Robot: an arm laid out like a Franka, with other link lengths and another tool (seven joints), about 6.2 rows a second.
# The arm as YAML. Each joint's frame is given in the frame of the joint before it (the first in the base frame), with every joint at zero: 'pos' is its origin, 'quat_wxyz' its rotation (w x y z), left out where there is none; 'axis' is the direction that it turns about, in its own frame. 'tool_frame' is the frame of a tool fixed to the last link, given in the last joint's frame.
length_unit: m
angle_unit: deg
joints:
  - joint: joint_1
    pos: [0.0, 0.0, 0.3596]
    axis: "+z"
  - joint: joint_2
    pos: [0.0, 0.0, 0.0]
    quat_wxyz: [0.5, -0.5, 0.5, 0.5]
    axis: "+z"
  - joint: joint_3
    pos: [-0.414, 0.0, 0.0]
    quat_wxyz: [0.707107, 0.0, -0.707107, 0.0]
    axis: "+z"
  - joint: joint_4
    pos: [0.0, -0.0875, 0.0]
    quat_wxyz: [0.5, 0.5, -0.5, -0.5]
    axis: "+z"
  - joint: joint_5
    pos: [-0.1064, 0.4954, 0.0]
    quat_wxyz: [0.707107, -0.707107, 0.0, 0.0]
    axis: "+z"
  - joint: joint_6
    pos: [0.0, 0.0, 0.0]
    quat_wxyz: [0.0, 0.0, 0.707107, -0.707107]
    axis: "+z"
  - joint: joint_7
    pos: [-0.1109, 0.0, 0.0]
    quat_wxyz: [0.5, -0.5, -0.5, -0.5]
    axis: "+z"
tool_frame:
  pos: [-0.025, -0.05, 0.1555]
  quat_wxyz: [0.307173, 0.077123, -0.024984, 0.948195]
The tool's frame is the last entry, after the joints.
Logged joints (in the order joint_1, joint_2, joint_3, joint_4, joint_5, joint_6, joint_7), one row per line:
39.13, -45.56, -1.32, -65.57, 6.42, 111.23, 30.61
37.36, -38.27, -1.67, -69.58, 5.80, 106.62, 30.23
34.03, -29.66, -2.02, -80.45, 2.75, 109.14, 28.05
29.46, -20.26, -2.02, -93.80, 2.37, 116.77, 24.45
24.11, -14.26, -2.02, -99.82, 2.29, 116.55, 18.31
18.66, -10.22, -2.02, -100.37, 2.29, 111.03, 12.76
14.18, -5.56, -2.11, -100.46, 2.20, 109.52, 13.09
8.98, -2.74, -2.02, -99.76, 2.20, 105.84, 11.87
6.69, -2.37, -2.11, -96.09, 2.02, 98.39, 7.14
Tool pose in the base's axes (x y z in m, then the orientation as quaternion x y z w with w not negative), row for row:
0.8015, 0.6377, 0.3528, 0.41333, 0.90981, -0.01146, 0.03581
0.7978, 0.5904, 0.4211, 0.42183, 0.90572, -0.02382, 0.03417
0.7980, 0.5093, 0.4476, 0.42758, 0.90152, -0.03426, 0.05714
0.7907, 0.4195, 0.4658, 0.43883, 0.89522, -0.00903, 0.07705
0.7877, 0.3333, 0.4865, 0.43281, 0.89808, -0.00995, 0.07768
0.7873, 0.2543, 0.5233, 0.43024, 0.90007, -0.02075, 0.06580
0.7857, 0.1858, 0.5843, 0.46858, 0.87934, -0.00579, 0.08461
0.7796, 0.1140, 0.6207, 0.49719, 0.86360, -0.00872, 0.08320
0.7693, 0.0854, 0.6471, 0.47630, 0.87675, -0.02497, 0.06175
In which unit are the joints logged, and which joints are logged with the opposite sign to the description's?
The joints are logged in degrees. Opposite sign: joint_2.
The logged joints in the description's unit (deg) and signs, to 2 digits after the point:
39.13, 45.56, -1.32, -65.57, 6.42, 111.23, 30.61
37.36, 38.27, -1.67, -69.58, 5.80, 106.62, 30.23
34.03, 29.66, -2.02, -80.45, 2.75, 109.14, 28.05
29.46, 20.26, -2.02, -93.80, 2.37, 116.77, 24.45
24.11, 14.26, -2.02, -99.82, 2.29, 116.55, 18.31
18.66, 10.22, -2.02, -100.37, 2.29, 111.03, 12.76
14.18, 5.56, -2.11, -100.46, 2.20, 109.52, 13.09
8.98, 2.74, -2.02, -99.76, 2.20, 105.84, 11.87
6.69, 2.37, -2.11, -96.09, 2.02, 98.39, 7.14

